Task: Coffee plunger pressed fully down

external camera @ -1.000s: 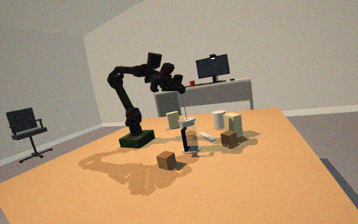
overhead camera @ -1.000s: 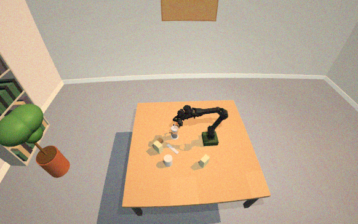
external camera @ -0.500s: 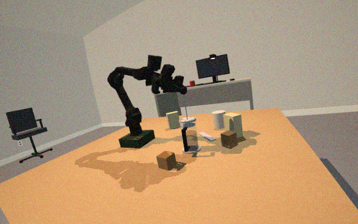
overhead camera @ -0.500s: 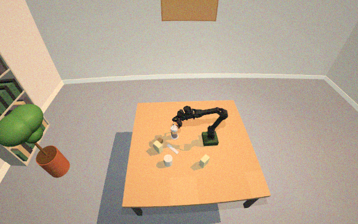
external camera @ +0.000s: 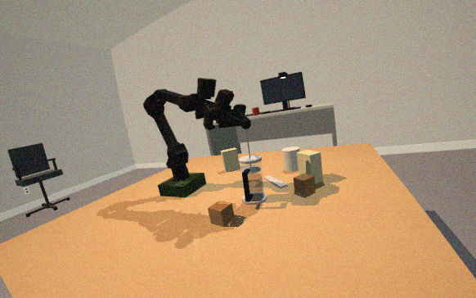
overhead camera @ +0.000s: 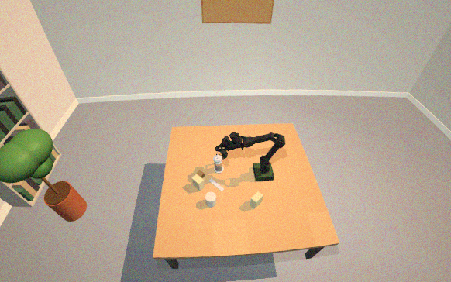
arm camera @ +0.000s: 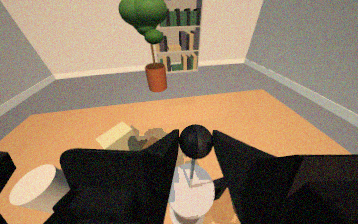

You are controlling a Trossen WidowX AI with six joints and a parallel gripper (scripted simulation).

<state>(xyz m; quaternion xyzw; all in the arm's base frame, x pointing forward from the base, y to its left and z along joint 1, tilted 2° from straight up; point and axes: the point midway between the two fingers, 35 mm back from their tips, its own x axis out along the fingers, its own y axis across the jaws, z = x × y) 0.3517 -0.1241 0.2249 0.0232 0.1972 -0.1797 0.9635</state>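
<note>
The coffee press is 130 mm below my gripper tip, 10 mm to the right of it and 10 mm behind it. From my gripper tip the other things lie so: flat grey strip: 260 mm below, 160 mm to the left, 30 mm ahead; then white cylinder: 310 mm to the left, 210 mm below, 100 mm ahead.
</note>
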